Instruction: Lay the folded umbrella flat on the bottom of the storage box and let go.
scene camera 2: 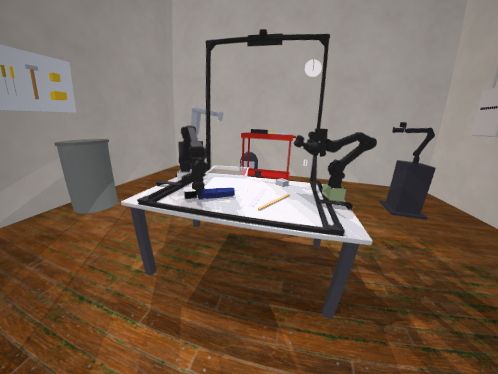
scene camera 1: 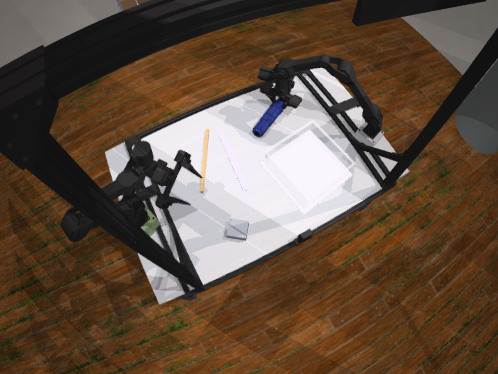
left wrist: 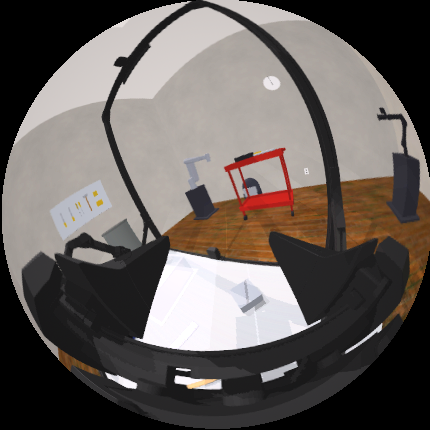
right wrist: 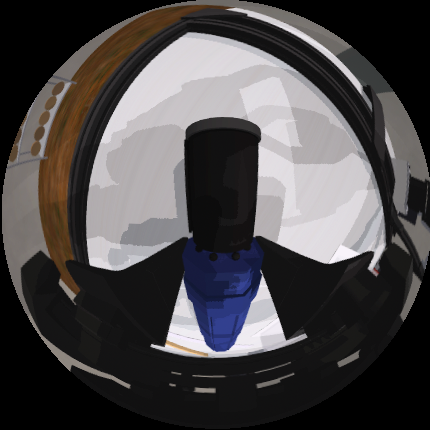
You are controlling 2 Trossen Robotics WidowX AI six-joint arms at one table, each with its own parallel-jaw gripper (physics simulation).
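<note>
The folded blue umbrella (scene camera 1: 268, 119) (scene camera 2: 218, 192) (right wrist: 222, 300) is held roughly level above the table; its black handle (right wrist: 222, 185) shows in the right wrist view. My right gripper (scene camera 1: 284, 100) (scene camera 2: 199, 193) (right wrist: 221, 241) is shut on the umbrella near the handle end. The umbrella is outside the clear storage box (scene camera 1: 307, 167) (scene camera 2: 227, 171), up and left of it in scene camera 1. The box stands open and upright, with no object visible inside. My left gripper (scene camera 1: 195, 190) (left wrist: 219, 239) is open and empty, at the left side of the table in scene camera 1.
An orange stick (scene camera 1: 204, 160) (scene camera 2: 274, 202) and a pale translucent strip (scene camera 1: 233, 160) lie between the left gripper and the box. A small grey block (scene camera 1: 237, 229) (left wrist: 248, 296) lies near the lower table edge in scene camera 1. Black frame rails (scene camera 1: 250, 268) border the table.
</note>
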